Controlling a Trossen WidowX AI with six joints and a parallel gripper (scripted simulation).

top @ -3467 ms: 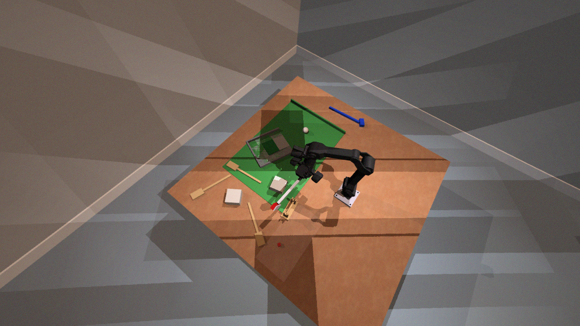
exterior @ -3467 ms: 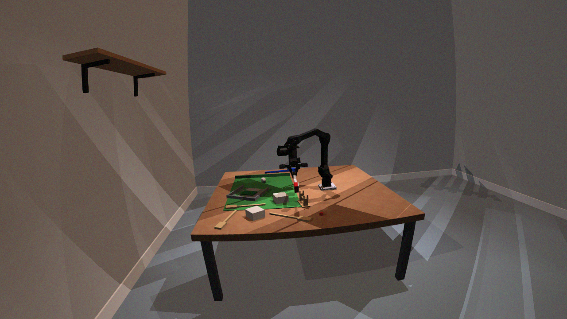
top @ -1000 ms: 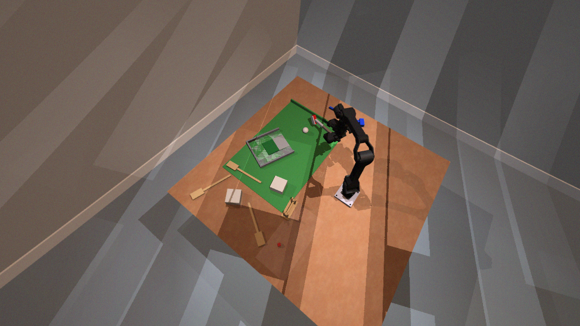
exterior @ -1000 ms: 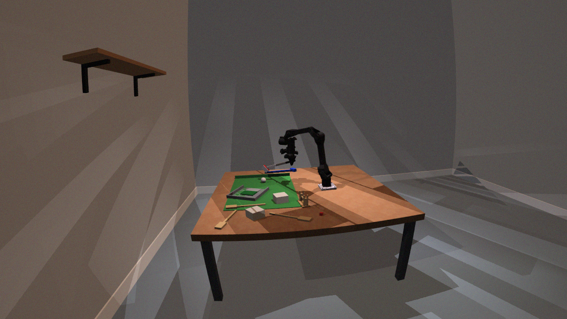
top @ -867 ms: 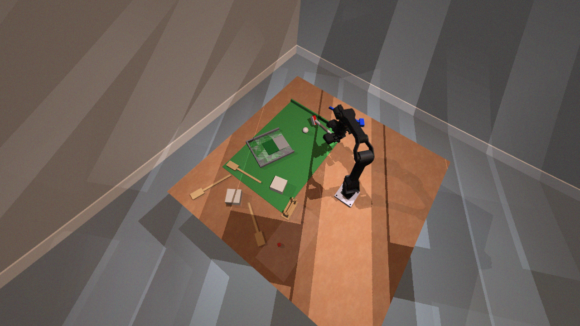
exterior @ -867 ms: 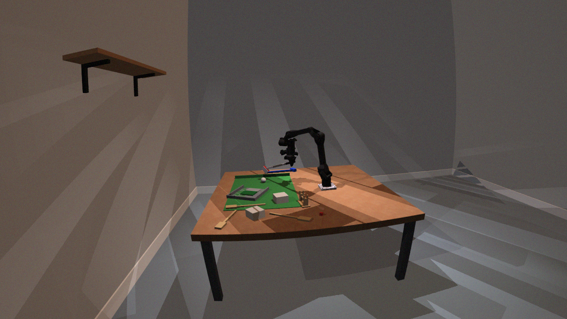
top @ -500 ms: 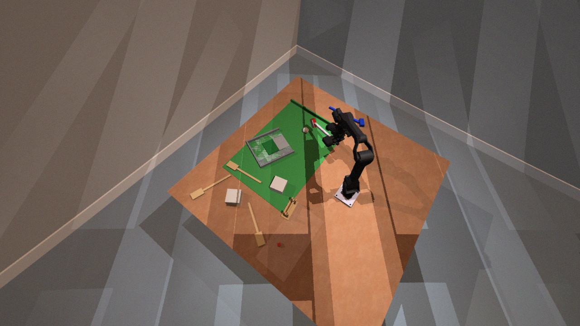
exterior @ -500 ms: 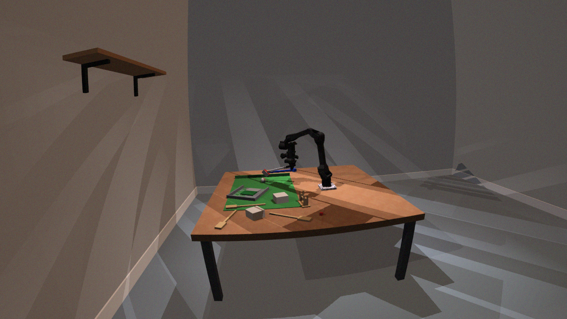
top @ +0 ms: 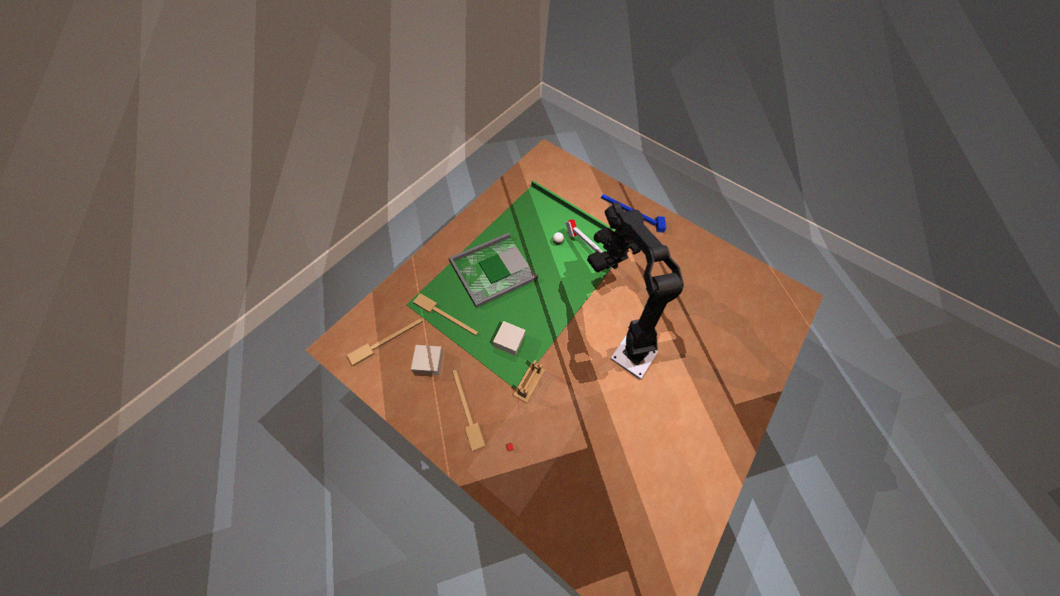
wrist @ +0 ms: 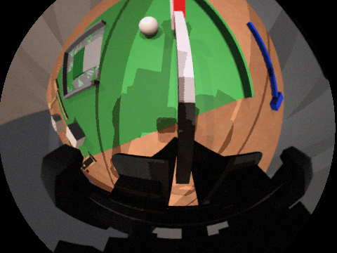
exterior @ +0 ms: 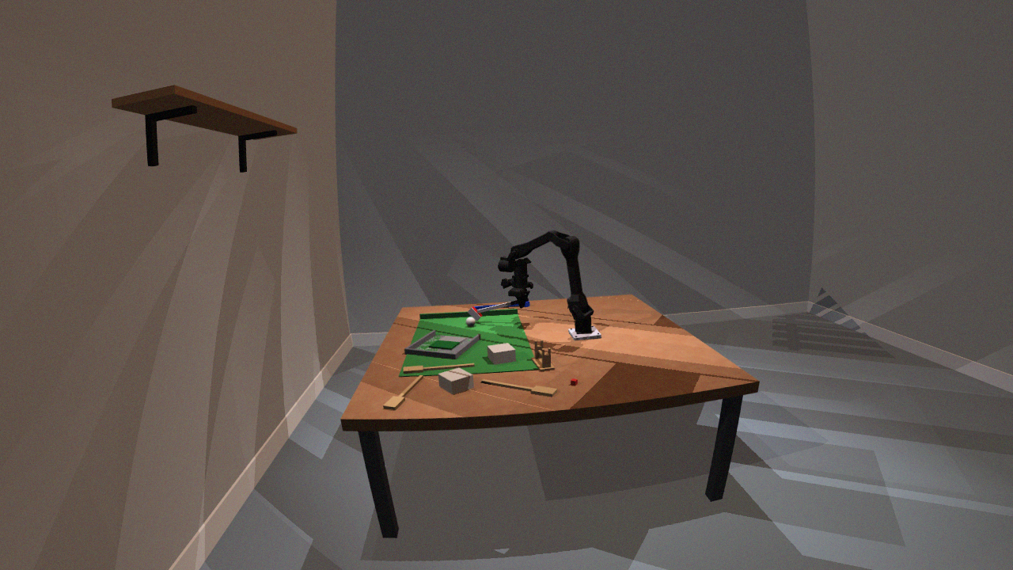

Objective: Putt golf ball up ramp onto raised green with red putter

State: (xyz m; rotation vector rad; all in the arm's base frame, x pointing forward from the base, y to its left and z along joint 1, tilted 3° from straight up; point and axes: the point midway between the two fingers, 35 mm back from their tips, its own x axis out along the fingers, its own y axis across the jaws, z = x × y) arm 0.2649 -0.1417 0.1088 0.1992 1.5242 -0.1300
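The red putter is 12 cm ahead of my gripper tip and 2 cm to the right of it. Also, from my gripper tip: blue putter (13 cm ahead, 33 cm to the right, 7 cm below); wooden rack (11 cm behind, 47 cm to the left, 5 cm below); white golf ball (23 cm ahead, 1 cm to the left, 6 cm below).
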